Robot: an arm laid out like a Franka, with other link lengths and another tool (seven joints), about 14 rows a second.
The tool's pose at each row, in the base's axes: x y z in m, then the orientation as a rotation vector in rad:
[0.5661 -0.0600 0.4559 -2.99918 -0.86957 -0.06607]
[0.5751 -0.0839 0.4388 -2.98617 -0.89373 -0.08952]
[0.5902 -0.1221 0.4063 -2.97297 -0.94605 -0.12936]
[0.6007 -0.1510 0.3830 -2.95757 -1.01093 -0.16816]
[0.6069 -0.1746 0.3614 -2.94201 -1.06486 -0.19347]
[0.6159 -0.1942 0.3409 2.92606 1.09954 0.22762]
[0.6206 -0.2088 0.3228 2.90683 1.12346 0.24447]
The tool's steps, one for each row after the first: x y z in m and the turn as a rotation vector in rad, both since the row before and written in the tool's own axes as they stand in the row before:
[-0.0060 0.0251 0.0167 0.00105 0.01588 -0.01723]
[-0.0103 0.0404 0.0317 -0.01026 0.02309 -0.03493]
[-0.0101 0.0295 0.0227 -0.01284 0.02135 -0.04300]
[-0.0118 0.0219 0.0210 -0.00771 0.01409 -0.03606]
[-0.0081 0.0201 0.0204 -0.01943 0.01614 -0.02519]
[-0.0085 0.0130 0.0179 -0.01031 0.00816 -0.01915]

